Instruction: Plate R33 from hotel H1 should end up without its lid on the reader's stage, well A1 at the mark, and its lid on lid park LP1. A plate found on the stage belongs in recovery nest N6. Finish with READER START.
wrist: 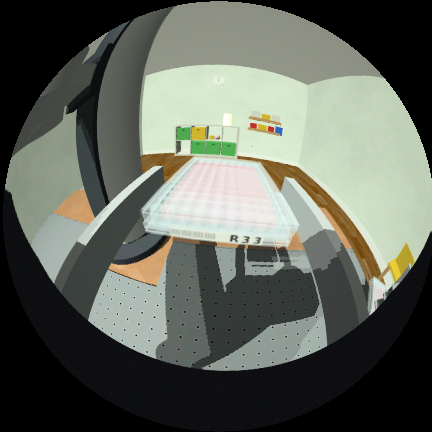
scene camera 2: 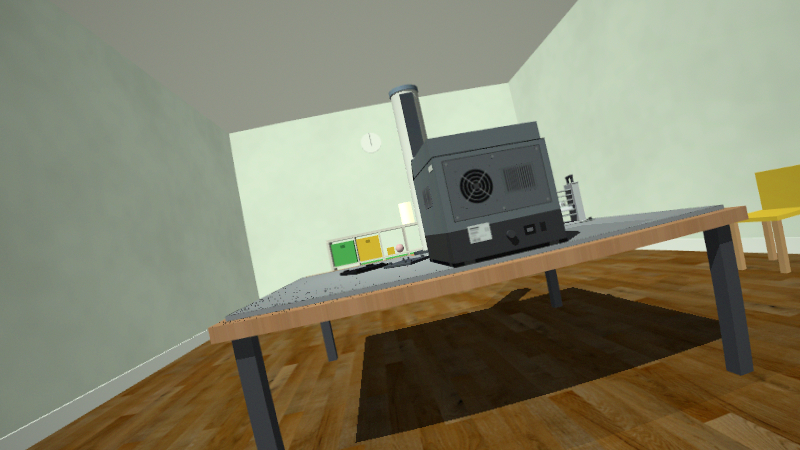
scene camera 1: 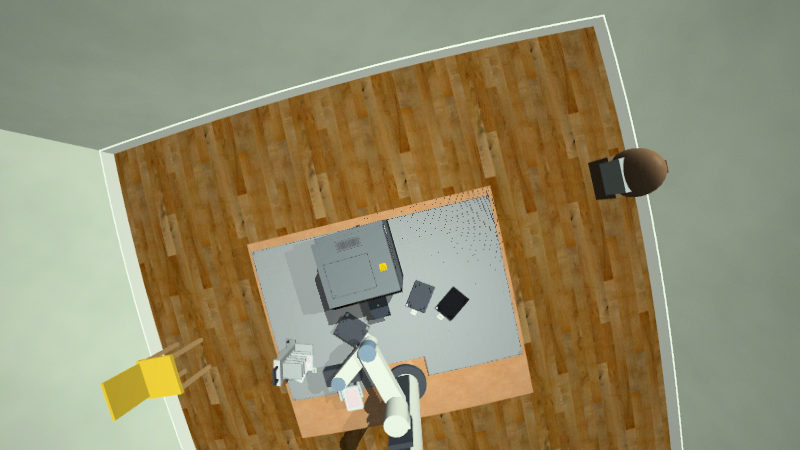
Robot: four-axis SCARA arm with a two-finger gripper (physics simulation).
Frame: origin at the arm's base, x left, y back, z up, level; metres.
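Seen in the pictures: gripper, fingertip midpoint: [wrist: 222, 178] [scene camera 1: 352, 397]; arm's base, link origin: [scene camera 1: 406, 382].
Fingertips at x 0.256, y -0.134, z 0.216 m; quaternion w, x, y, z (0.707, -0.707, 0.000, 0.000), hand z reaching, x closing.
Note:
Offsets run from my fingertips to a thing's top centre. "*": to the spot under its first point.
Plate R33 @(dx +0.001, dy +0.007, dz +0.003 m) [scene camera 1: 353, 398] [wrist: 222, 200] is pink with a clear, layered rim, and its clear lid appears to be on. Its label faces the wrist camera. My gripper [wrist: 222, 178] is shut on it, one finger along each side, and holds it level above the bench near the front edge. The grey reader @(dx -0.226, dy -0.688, dz +0.145 m) [scene camera 1: 349, 274] [scene camera 2: 497, 184] stands at the back; a small dark block @(dx -0.236, dy -0.445, dz -0.072 m) [scene camera 1: 378, 307] juts from its front, and I cannot tell if it is the stage. The plate hotel [scene camera 1: 295, 363] [scene camera 2: 576, 201] stands at the left, with plates in it. Labels for LP1 and N6 are not readable.
A dark square holder @(dx -0.031, dy -0.289, dz -0.134 m) [scene camera 1: 350, 329] sits in front of the reader, near the arm's elbow [scene camera 1: 366, 351]. A grey holder @(dx -0.464, dy -0.385, dz -0.183 m) [scene camera 1: 420, 296] and a black pad @(* dx -0.636, dy -0.303, dz -0.191 m) [scene camera 1: 452, 303] lie right of the reader. The arm's column [scene camera 2: 411, 123] rises at the front. A yellow chair [scene camera 1: 160, 375] stands left.

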